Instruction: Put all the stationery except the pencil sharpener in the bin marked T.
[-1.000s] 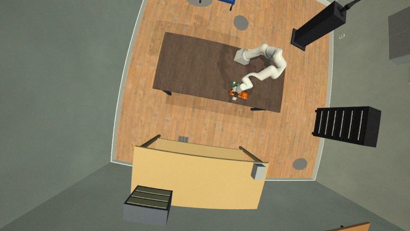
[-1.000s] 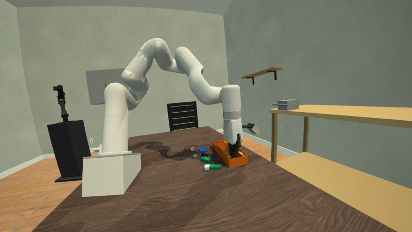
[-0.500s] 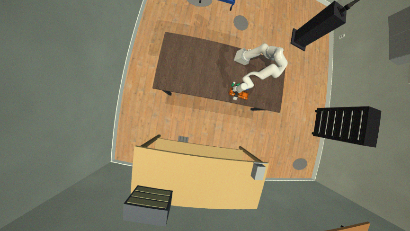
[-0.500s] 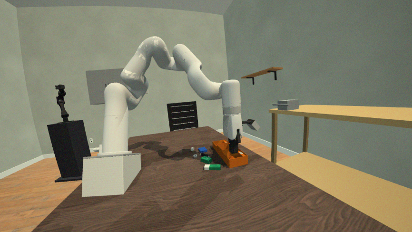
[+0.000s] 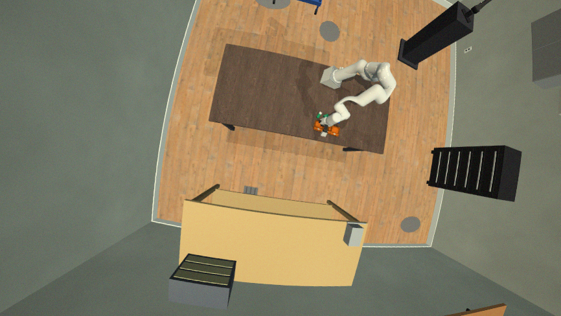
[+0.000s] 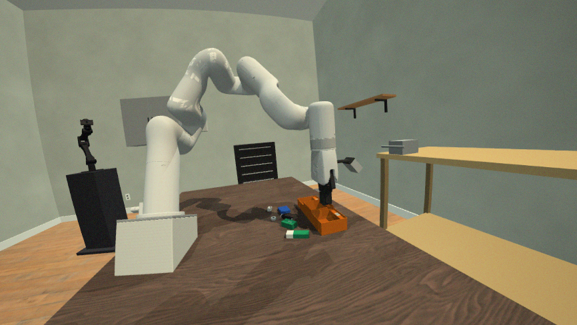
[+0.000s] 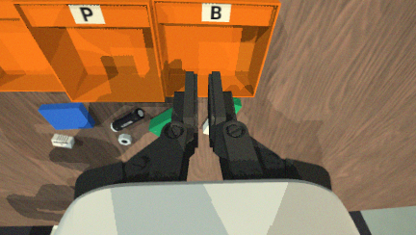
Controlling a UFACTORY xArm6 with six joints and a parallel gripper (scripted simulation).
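The orange bin lies 70 mm to the left of my hand and 70 mm below it. From my hand the other things lie so: white hex nut 160 mm behind, 100 mm to the left, 90 mm below; green 9V battery 120 mm behind, 40 mm to the left, 90 mm below; black cylinder 120 mm behind, 90 mm to the left, 90 mm below.
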